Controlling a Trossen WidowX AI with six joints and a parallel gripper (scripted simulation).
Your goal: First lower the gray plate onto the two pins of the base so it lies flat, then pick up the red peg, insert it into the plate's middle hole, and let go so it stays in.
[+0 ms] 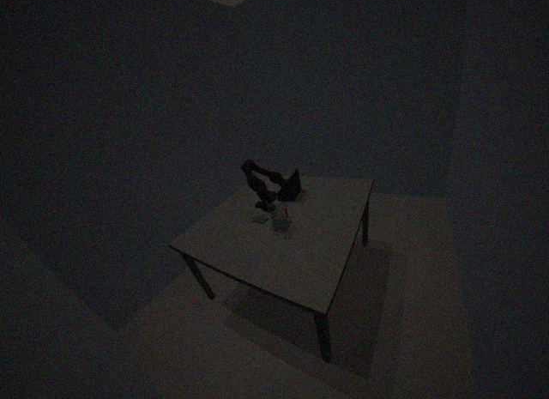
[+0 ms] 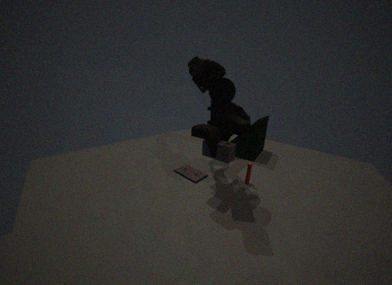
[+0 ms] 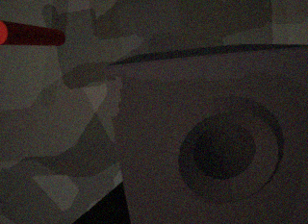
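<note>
Right now my gripper tip is 120 mm to the left of the base and 110 mm above it. Also, from my gripper tip: red peg (100 mm behind, 70 mm to the left, 80 mm below); then gray plate (30 mm above).
</note>
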